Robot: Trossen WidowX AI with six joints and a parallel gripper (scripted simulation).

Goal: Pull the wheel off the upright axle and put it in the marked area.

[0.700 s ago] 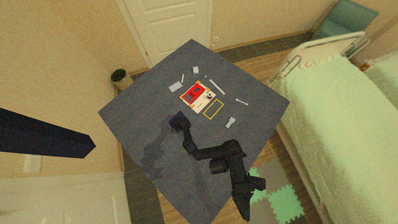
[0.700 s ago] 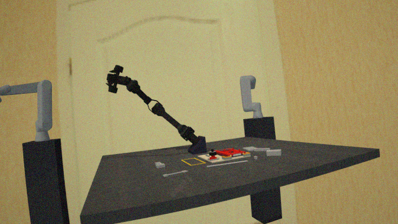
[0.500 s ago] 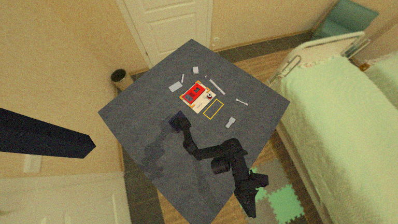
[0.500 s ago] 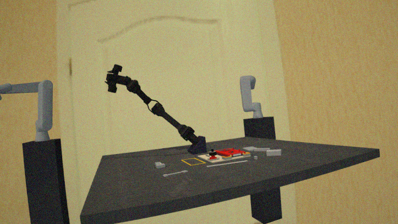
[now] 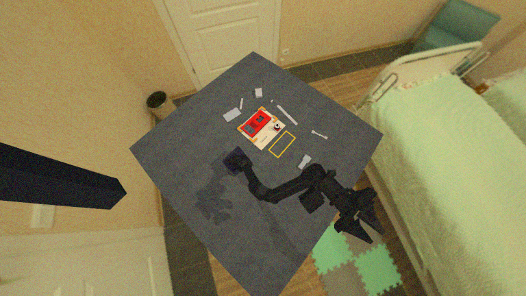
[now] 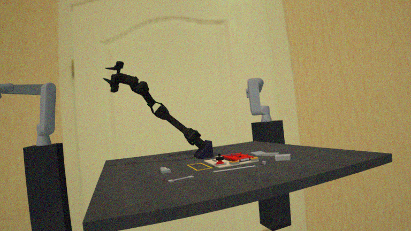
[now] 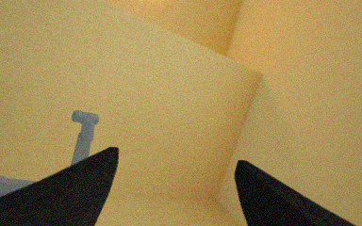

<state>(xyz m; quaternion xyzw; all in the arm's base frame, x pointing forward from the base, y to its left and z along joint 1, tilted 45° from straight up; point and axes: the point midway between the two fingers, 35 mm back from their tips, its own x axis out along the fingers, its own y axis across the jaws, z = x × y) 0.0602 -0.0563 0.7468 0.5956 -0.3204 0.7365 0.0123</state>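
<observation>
The wheel is 34 cm ahead of my gripper tip, 55 cm to the left of it and 54 cm below it. From my gripper tip the other things lie so: upright axle: 34 cm ahead, 55 cm to the left, 54 cm below.
</observation>
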